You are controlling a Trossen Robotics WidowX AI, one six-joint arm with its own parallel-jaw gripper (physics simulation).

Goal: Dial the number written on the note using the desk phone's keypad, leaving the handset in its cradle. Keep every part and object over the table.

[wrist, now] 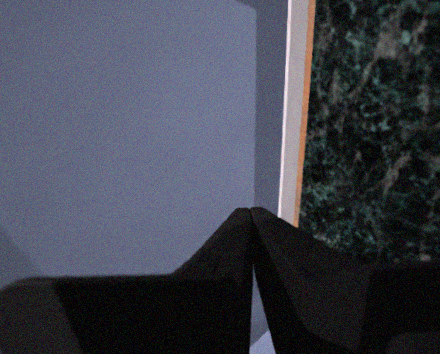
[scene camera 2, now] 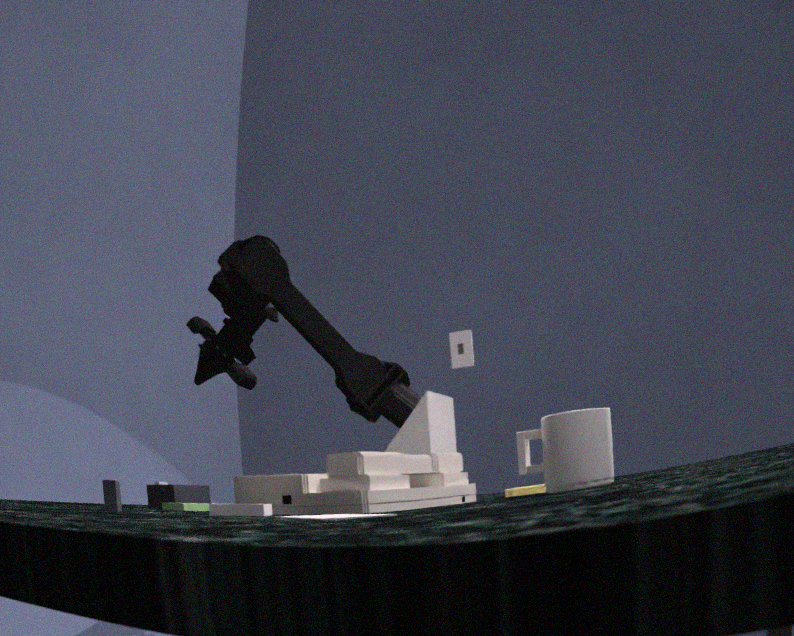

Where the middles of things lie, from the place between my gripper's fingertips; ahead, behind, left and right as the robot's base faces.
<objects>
I see the white desk phone [scene camera 2: 290, 494] 550 mm to the left of my hand, 450 mm ahead of it and 230 mm below it. From my hand the other things lie so: handset [scene camera 2: 351, 464] 600 mm to the left, 460 mm ahead, 210 mm below; then white mug [scene camera 2: 577, 445] 770 mm to the left, 370 mm ahead, 200 mm below; then white block [scene camera 2: 214, 509] 600 mm ahead, 500 mm to the left, 250 mm below.
</objects>
